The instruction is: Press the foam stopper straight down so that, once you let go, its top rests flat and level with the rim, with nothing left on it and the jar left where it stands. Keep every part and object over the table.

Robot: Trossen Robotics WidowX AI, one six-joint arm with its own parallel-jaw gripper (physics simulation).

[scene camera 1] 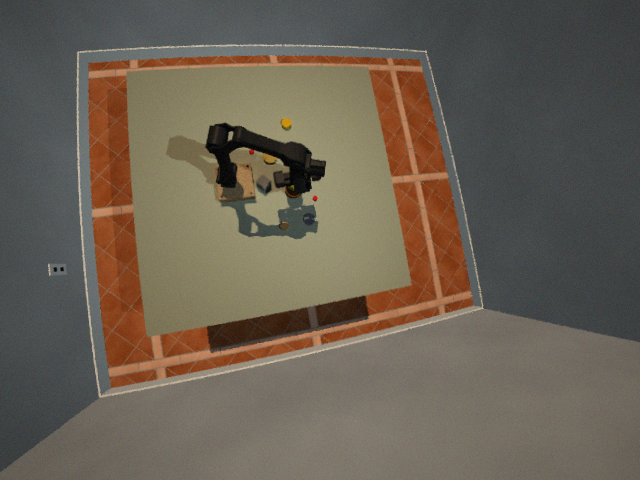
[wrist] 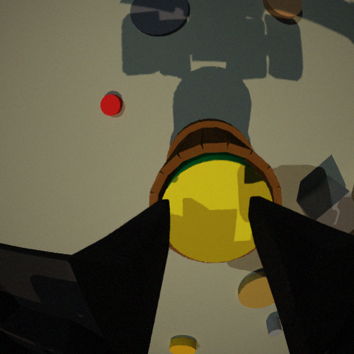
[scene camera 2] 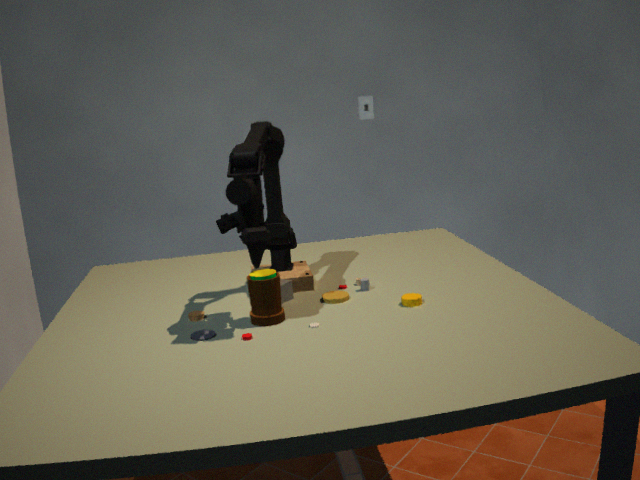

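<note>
The brown jar (scene camera 1: 294, 195) (scene camera 2: 266, 302) (wrist: 210, 134) stands upright on the table. The foam stopper (scene camera 2: 263, 273) (wrist: 212, 227), yellow on top with a green side, sits in its mouth. In scene camera 2 a green band shows above the rim. In the wrist view green shows along the far edge, while the near edge covers the rim; the stopper looks raised and perhaps slightly tilted. My gripper (scene camera 2: 256, 264) (wrist: 209, 207) is partly open and empty, pointing down close over the stopper. Whether its tips touch the stopper cannot be told.
A red disc (scene camera 1: 315, 198) (scene camera 2: 247, 336) (wrist: 111, 105), dark disc (scene camera 1: 309, 218) (scene camera 2: 203, 335) (wrist: 160, 17) and brown disc (scene camera 1: 283, 225) (scene camera 2: 196, 315) lie near the jar. A grey block (scene camera 1: 264, 183) (wrist: 315, 192) stands between jar and wooden base (scene camera 1: 249, 180). A tan disc (scene camera 2: 336, 296) and yellow disc (scene camera 2: 411, 299) lie right.
</note>
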